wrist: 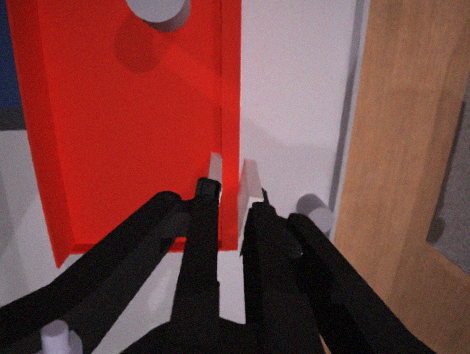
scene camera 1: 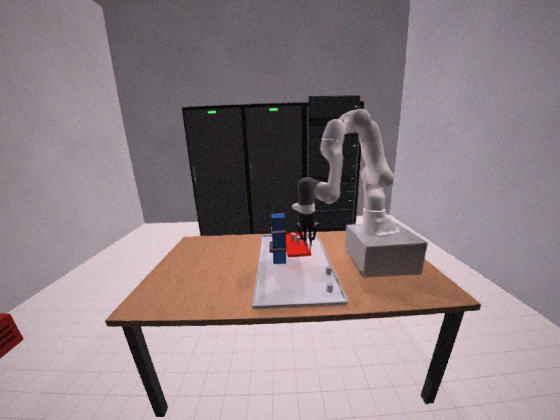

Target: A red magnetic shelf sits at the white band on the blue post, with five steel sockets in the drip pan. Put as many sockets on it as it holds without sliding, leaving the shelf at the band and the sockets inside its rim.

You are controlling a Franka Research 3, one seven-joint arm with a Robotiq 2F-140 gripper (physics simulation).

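Observation:
The red shelf (scene camera 1: 299, 250) (wrist: 135, 140) sits beside the blue post (scene camera 1: 278, 230). Two grey sockets (scene camera 1: 293, 236) (scene camera 1: 298, 240) are on the shelf toward its back; one socket (wrist: 160, 7) shows at the top of the wrist view. Two sockets (scene camera 1: 328, 271) (scene camera 1: 329, 288) stand in the drip pan (scene camera 1: 295, 295) near its right edge; the wrist view shows a socket (wrist: 321, 220) there. The fifth socket cannot be made out. My gripper (scene camera 1: 309, 245) (wrist: 229, 173) is closed around the shelf's right rim, one pad inside and one outside. The contact depth is unclear.
The pan lies on the wooden table (scene camera 1: 210, 280) (wrist: 400, 150). The robot's grey base block (scene camera 1: 387, 250) stands right of the pan. Dark cabinets (scene camera 1: 220, 165) stand behind the table. A red box (scene camera 1: 7, 332) shows at the far left.

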